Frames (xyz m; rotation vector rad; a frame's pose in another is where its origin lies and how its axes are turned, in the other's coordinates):
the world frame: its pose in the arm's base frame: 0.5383 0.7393 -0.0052 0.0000 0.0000 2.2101
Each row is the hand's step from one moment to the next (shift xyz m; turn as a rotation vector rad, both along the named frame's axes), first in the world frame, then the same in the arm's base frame.
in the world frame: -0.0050 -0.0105 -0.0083 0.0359 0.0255 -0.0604
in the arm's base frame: 0.0114 0.0023 -0.0083 -0.0419 0.0136 -0.0604
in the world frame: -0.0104 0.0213 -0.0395 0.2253 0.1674 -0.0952
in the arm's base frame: -0.0109 -0.0211 -0.0395 -0.2688 0.0809 -0.0952
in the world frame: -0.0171 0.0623 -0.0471 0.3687 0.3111 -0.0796
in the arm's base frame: -0.0398 -0.0509 -0.0471 -0.4696 0.1103 -0.0796
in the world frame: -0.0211 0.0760 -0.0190 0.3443 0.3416 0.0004
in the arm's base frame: -0.0484 -0.0623 -0.0190 -0.4796 0.0725 0.0004
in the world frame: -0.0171 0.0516 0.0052 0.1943 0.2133 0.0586
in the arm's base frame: -0.0312 -0.0445 0.0052 -0.2871 0.0287 0.0586
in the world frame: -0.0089 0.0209 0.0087 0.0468 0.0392 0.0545
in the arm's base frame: -0.0115 -0.0196 0.0087 -0.0594 0.0142 0.0545
